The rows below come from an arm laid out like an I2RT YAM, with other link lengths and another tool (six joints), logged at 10 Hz.
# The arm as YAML. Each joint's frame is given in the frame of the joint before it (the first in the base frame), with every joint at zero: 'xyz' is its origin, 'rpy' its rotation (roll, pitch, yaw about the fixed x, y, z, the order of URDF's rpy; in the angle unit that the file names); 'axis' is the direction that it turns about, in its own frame. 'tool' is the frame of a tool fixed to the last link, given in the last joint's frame.
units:
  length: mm
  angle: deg
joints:
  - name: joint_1
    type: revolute
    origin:
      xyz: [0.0, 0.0, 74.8]
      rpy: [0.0, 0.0, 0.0]
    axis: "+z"
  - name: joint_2
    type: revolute
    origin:
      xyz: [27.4, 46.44, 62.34]
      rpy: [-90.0, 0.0, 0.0]
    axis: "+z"
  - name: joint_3
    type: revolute
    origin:
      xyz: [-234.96, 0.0, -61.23]
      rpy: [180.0, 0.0, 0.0]
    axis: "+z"
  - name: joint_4
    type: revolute
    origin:
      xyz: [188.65, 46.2, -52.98]
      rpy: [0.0, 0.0, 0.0]
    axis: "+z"
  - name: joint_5
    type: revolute
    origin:
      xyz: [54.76, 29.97, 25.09]
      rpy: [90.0, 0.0, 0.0]
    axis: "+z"
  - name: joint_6
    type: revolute
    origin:
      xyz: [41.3, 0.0, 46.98]
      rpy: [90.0, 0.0, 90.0]
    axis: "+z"
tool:
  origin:
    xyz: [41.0, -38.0, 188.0]
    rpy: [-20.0, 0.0, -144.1]
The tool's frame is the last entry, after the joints.
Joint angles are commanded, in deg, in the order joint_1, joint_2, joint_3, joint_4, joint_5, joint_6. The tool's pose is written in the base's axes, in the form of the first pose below.
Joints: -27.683, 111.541, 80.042, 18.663, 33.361, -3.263
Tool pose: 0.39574 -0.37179 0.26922 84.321 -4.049 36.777
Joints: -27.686, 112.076, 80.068, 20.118, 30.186, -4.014
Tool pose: 0.40983 -0.36777 0.26916 84.318 -2.004 39.767
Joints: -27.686, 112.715, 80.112, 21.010, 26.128, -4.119
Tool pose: 0.42637 -0.36165 0.26550 85.031 0.319 43.458
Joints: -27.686, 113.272, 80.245, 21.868, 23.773, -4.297
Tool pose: 0.43645 -0.35791 0.26416 85.166 1.672 45.699
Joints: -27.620, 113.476, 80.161, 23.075, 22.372, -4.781
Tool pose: 0.44278 -0.35473 0.26665 84.600 2.582 47.286
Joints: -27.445, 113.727, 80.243, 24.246, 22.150, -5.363
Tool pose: 0.44596 -0.35316 0.27040 83.694 2.918 47.914
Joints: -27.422, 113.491, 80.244, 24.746, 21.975, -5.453
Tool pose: 0.44638 -0.35237 0.27481 83.106 2.775 48.469
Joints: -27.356, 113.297, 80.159, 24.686, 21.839, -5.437
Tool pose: 0.44671 -0.35130 0.27564 83.099 2.868 48.678
